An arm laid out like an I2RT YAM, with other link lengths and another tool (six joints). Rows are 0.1 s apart.
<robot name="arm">
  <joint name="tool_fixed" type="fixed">
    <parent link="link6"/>
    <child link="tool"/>
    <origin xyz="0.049 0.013 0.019" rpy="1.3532 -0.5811 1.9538"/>
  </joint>
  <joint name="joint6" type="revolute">
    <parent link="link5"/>
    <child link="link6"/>
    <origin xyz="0.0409 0 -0.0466" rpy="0 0 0"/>
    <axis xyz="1 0 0"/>
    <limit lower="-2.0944" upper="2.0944"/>
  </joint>
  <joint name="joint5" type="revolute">
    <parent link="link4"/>
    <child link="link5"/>
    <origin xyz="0.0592 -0.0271 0.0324" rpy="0 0 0"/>
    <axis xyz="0 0 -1"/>
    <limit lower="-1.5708" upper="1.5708"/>
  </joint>
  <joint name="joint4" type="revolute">
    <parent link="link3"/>
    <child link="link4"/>
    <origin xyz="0.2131 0.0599 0.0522" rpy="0 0 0"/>
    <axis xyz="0 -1 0"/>
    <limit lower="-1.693" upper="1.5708"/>
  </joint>
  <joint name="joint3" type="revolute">
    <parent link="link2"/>
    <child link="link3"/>
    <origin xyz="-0.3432 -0.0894 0" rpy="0 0 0"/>
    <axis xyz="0 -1 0"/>
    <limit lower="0" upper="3.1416"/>
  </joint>
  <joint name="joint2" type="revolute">
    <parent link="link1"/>
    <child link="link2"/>
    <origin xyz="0.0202 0.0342 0.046" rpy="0 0 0"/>
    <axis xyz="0 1 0"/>
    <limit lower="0" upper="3.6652"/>
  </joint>
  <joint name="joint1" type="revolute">
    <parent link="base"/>
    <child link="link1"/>
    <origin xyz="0 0 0.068" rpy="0 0 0"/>
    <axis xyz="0 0 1"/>
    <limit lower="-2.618" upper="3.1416"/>
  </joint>
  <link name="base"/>
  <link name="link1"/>
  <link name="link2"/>
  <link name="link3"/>
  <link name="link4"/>
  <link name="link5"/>
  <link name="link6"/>
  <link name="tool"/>
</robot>
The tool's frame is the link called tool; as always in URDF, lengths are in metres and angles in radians.
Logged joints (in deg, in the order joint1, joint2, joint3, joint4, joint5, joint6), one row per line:
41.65, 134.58, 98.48, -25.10, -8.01, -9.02
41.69, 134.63, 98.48, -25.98, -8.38, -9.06
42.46, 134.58, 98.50, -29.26, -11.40, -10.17
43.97, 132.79, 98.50, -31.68, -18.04, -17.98
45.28, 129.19, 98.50, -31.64, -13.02, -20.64
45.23, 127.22, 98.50, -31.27, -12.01, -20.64
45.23, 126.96, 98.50, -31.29, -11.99, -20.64
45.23, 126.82, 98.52, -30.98, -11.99, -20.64
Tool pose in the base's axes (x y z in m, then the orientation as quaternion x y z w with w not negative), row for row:
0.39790, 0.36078, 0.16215, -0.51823, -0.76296, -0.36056, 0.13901
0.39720, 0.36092, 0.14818, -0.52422, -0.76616, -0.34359, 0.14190
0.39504, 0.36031, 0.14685, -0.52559, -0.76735, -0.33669, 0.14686
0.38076, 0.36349, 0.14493, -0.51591, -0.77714, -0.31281, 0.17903
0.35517, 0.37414, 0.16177, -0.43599, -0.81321, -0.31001, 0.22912
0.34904, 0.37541, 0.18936, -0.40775, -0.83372, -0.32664, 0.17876
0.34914, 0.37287, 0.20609, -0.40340, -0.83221, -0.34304, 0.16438
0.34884, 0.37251, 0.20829, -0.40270, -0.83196, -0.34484, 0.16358
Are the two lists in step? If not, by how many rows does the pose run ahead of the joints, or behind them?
The pose runs 1 row behind the joints: the pose in row i belongs to the joints in row i - 1.
